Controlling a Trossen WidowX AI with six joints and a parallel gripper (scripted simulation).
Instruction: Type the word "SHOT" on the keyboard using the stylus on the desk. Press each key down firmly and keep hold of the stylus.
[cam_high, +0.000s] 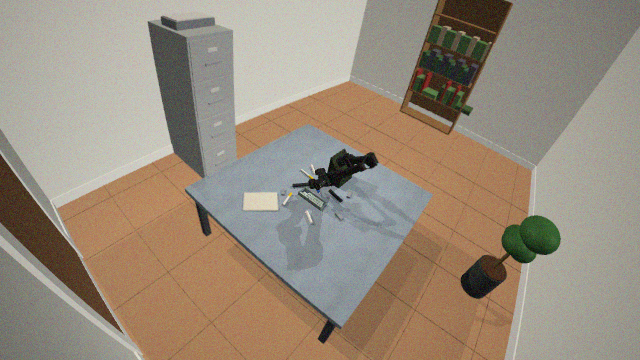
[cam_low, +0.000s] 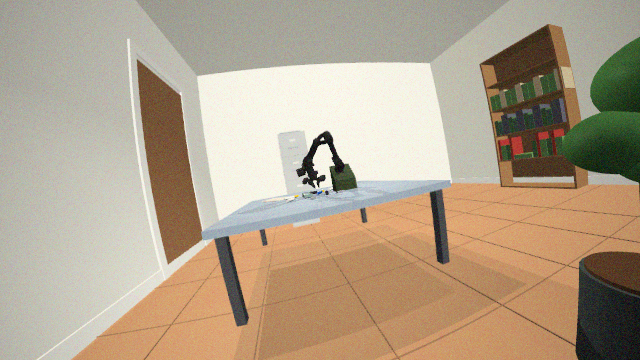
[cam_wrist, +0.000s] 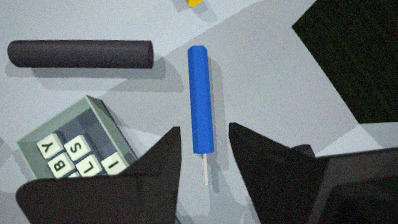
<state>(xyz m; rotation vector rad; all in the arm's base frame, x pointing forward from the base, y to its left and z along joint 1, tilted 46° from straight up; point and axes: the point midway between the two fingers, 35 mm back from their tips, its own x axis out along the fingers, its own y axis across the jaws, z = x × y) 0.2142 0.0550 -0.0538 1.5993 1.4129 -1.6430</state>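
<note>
My gripper tip is now 40 mm above the blue stylus. Also, from my gripper tip: cream notepad: 350 mm ahead, 200 mm to the right, 50 mm below; grey block: 180 mm ahead, 160 mm to the right, 50 mm below.
</note>
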